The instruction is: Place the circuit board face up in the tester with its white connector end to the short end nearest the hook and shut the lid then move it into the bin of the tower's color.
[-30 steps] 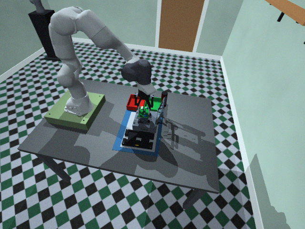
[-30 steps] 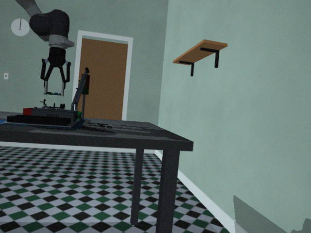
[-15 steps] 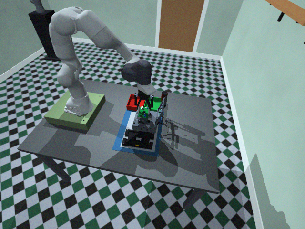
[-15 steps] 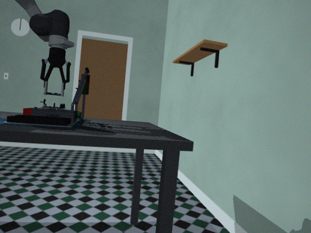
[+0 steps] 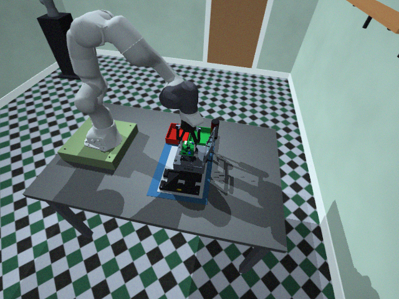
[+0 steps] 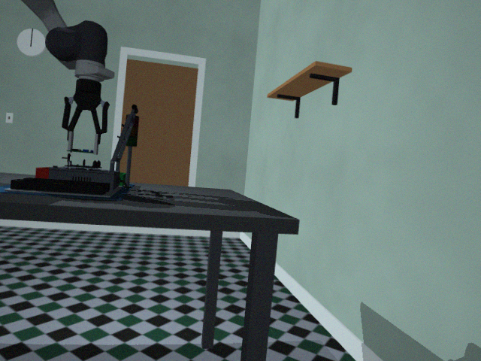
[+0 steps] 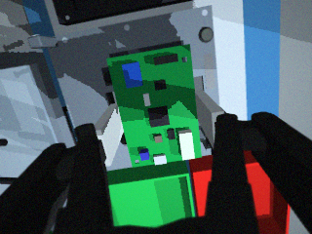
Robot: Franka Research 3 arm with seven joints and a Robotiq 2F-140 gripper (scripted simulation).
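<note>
Now: the tester plate 10 mm ahead of my hand, 10 mm to the left of it and 70 mm below it. Round my hand: tester lid (130 mm ahead, 50 mm above); then black latch hook (60 mm behind, 60 mm to the left, 50 mm below); then green circuit board (20 mm below).
</note>
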